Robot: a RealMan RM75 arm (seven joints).
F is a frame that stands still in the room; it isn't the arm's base.
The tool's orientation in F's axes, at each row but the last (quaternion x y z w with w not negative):
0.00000, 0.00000, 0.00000, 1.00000
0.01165, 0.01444, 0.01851, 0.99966
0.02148, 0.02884, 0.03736, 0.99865
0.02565, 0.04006, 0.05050, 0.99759
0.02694, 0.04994, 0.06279, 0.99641
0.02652, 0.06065, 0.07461, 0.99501
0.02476, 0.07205, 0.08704, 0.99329
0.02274, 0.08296, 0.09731, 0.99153
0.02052, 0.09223, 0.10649, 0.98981
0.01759, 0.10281, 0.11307, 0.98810
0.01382, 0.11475, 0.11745, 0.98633
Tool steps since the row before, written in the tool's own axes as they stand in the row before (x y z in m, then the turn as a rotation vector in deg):
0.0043, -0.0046, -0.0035, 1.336, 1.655, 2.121
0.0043, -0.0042, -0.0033, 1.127, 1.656, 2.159
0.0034, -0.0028, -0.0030, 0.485, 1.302, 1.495
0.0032, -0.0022, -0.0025, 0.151, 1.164, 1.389
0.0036, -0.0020, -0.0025, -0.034, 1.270, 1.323
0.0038, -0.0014, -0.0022, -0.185, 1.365, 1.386
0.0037, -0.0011, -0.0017, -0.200, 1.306, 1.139
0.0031, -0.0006, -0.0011, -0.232, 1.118, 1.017
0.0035, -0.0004, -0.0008, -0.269, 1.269, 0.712
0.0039, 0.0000, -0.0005, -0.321, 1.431, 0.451
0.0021, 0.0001, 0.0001, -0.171, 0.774, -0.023
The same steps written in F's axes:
0.0043, -0.0046, -0.0035, 1.336, 1.655, 2.121
0.0044, -0.0040, -0.0035, 1.128, 1.647, 2.165
0.0034, -0.0024, -0.0033, 0.476, 1.273, 1.523
0.0032, -0.0017, -0.0029, 0.149, 1.107, 1.435
0.0035, -0.0014, -0.0029, -0.053, 1.191, 1.394
0.0037, -0.0007, -0.0027, -0.207, 1.259, 1.480
0.0035, -0.0004, -0.0023, -0.248, 1.208, 1.234
0.0029, 0.0001, -0.0016, -0.264, 1.021, 1.108
0.0033, 0.0004, -0.0014, -0.388, 1.166, 0.824
0.0036, 0.0009, -0.0013, -0.527, 1.315, 0.588
0.0020, 0.0006, -0.0004, -0.344, 0.712, 0.058

